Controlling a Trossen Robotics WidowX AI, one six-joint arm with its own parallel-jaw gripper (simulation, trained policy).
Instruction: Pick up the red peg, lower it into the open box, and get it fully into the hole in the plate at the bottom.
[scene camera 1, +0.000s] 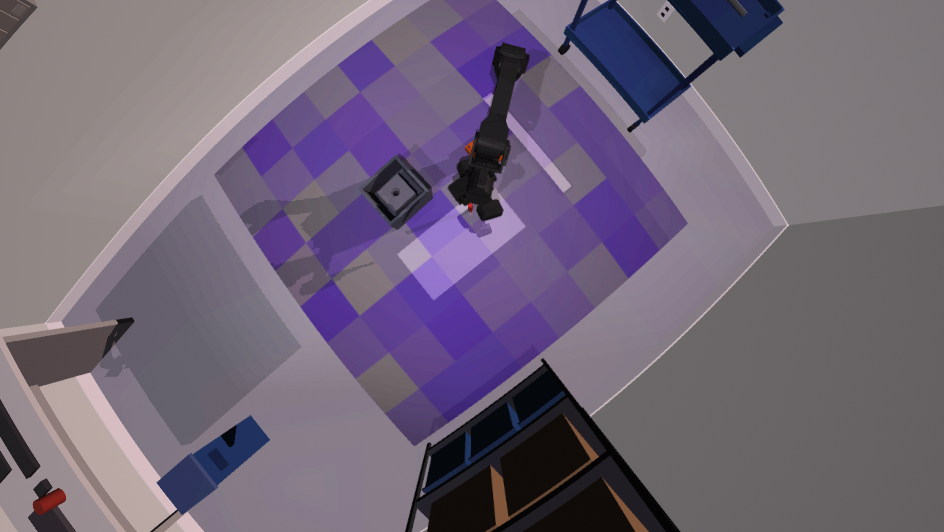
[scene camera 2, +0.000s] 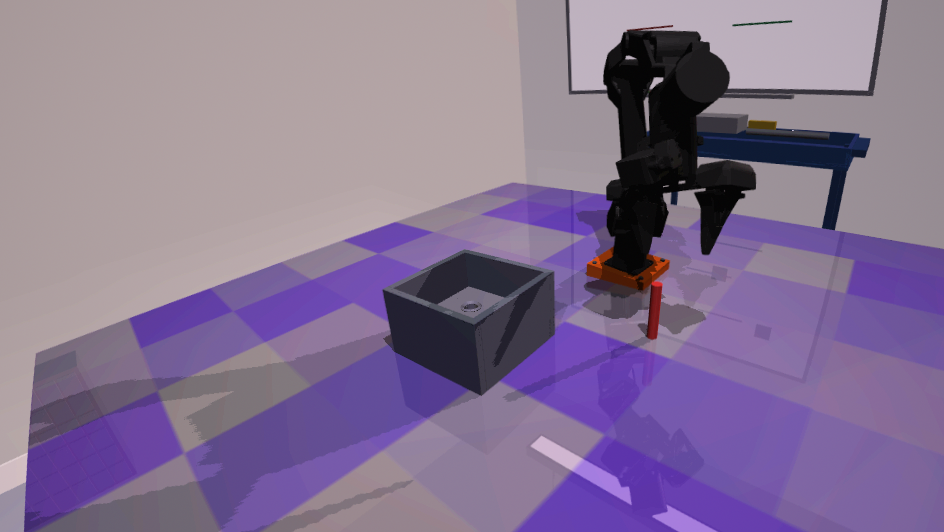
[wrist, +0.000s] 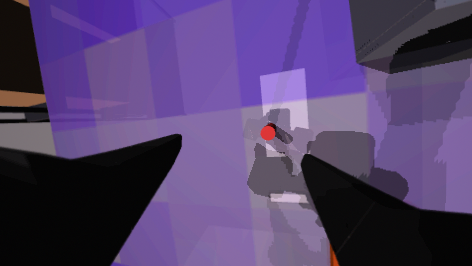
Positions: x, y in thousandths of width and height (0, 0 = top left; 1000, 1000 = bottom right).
Scene:
gripper: scene camera 1 504, 384; scene camera 2 713, 478; wrist 516, 562
grey plate: scene camera 1 421, 366; scene camera 2 499, 569; not seen in the wrist view (out of frame)

